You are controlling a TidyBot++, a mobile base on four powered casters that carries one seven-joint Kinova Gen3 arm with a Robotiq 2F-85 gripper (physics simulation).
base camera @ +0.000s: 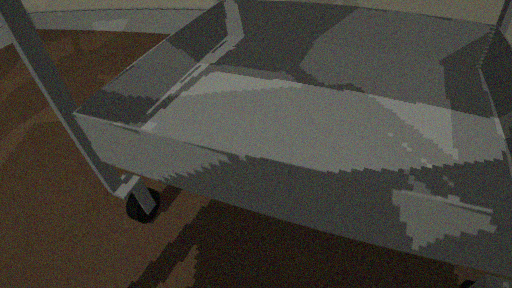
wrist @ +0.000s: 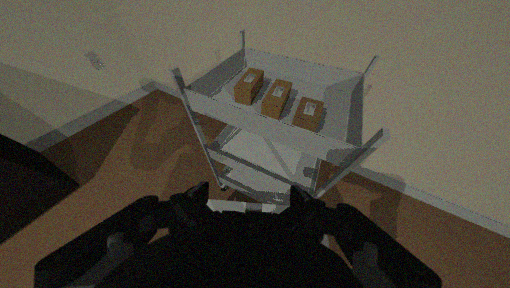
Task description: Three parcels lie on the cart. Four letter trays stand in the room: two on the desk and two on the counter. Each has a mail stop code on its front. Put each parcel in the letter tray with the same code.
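Places are measured from the arm's base along level axes (x ahead, y left, z up), in millimetres.
Where they show: gripper, between the fingertips: (wrist: 249,192).
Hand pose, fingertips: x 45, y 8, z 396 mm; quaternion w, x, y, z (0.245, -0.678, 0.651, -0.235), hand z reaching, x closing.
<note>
After its pixels a point has its place.
Three brown parcels lie in a row on the top shelf of the grey cart (base camera: 250,125) {x 364, y 34, z -264 mm} (wrist: 225,110) {x 276, y 90, z 310 mm}. In the wrist view the left parcel (wrist: 243,92) {x 364, y 56, z 307 mm}, the middle parcel (wrist: 273,106) {x 301, y -30, z 313 mm} and the right parcel (wrist: 305,119) {x 259, y -106, z 314 mm} each have a white label on top; the codes are too small to read. The right parcel looks lower than the others. My gripper (wrist: 249,192) {x 45, y 8, z 396 mm} is open and empty, with its fingers apart, short of the parcels and above the near side of the cart. The letter trays, the desk and the counter do not show in either view.
The cart's corner posts (wrist: 197,132) {x 314, y 212, z 174 mm} (base camera: 55,85) {x 323, y 207, z -163 mm} rise above its top shelf rim. In the base camera view its bottom shelf is close in front, with a black caster (base camera: 142,206) {x 320, y 189, z -356 mm} at the left. A wall (wrist: 440,100) {x 546, y -717, z 212 mm} stands behind the cart. A dark shape (wrist: 30,185) {x 197, y 1094, z -179 mm} is at the left.
</note>
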